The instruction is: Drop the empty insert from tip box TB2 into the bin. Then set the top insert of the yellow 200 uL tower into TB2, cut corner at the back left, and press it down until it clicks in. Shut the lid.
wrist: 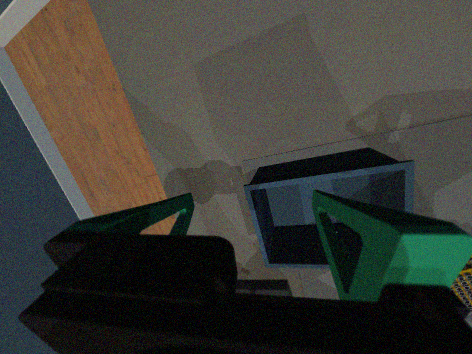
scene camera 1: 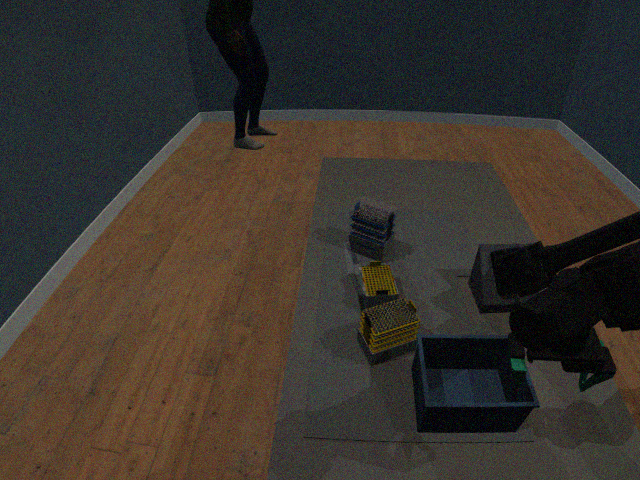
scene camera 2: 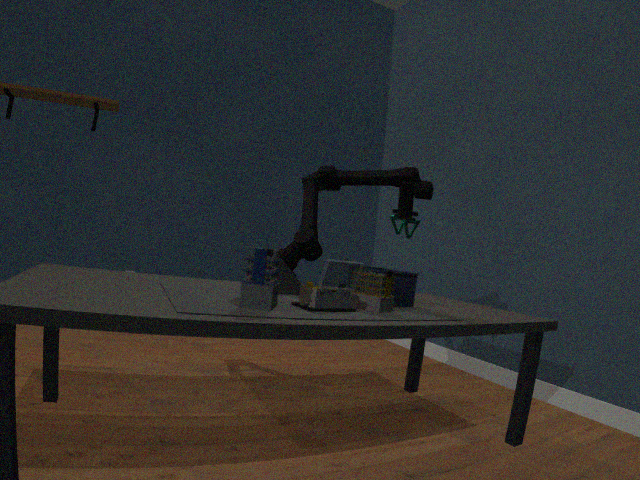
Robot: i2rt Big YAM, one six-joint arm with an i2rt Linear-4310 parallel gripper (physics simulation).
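Note:
Tip box TB2 stands between the two towers, its clear lid raised. A yellow grid insert lies in it and shows no tips. The yellow tower is a stack of yellow inserts on a grey box; a corner of the yellow tower shows in the wrist view. The dark blue bin is open-topped beside it. My gripper is open and empty, high above the table by the bin, one finger overlapping the bin in the wrist view.
A blue tower stands on TB2's other side. The arm's dark base block stands behind the bin. The grey table carries all this. A person stands beyond it, and a wooden shelf is on the wall.

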